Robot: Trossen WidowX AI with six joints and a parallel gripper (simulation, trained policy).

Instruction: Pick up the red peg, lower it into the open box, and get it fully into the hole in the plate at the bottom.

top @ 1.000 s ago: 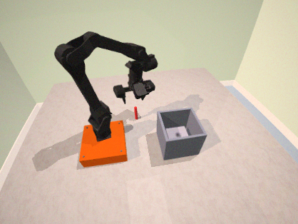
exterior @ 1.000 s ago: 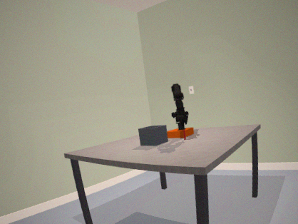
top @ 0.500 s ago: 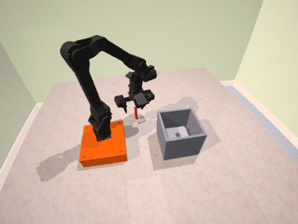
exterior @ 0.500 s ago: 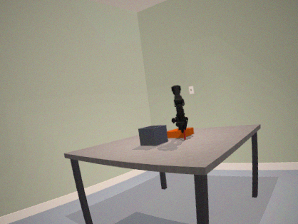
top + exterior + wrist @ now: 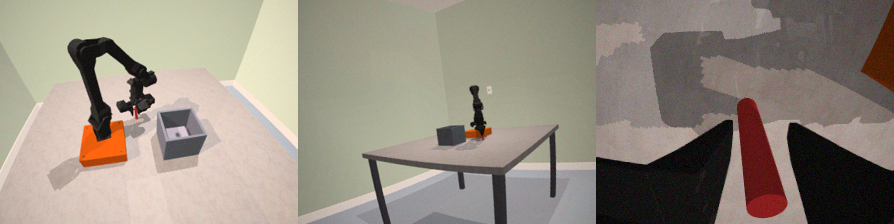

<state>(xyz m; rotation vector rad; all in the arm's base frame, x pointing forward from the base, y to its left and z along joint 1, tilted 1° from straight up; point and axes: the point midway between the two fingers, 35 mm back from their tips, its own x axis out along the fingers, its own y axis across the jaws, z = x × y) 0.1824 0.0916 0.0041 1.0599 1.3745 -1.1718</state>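
The pale plate is 22 cm to the right of my gripper tip, 13 cm ahead of it and 1 cm above it. Round my gripper tip: red peg: 1 cm above.
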